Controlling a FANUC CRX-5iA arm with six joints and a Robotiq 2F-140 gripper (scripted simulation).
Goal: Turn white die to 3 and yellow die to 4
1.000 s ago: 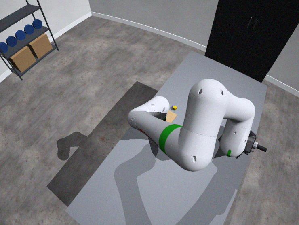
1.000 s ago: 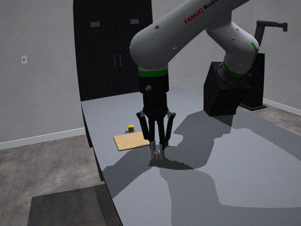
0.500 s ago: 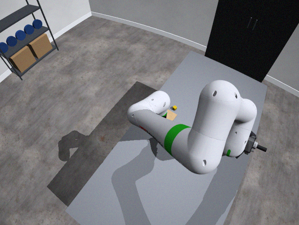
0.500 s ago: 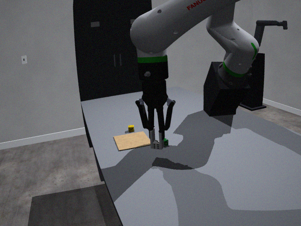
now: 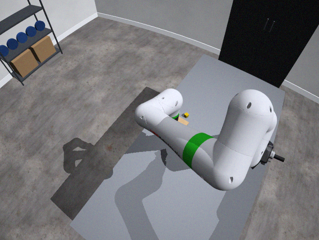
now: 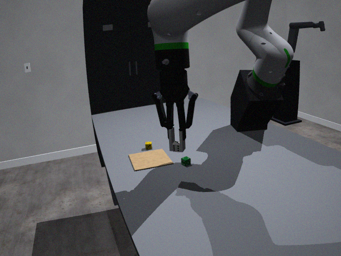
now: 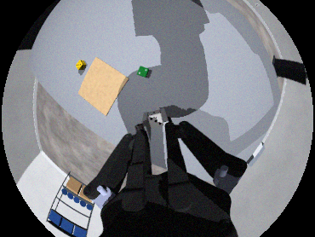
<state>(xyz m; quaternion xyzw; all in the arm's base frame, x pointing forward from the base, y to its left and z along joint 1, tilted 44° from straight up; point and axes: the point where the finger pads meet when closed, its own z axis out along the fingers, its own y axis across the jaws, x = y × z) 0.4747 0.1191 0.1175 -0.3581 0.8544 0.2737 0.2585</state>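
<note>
The tan mat lies 5 cm ahead of my hand, 18 cm to the right of it and 13 cm below it. The rest, counted from my hand: white die 2 cm below; green die 6 cm behind, 8 cm to the right, 12 cm below; yellow die 3 cm ahead, 28 cm to the right, 12 cm below.
</note>
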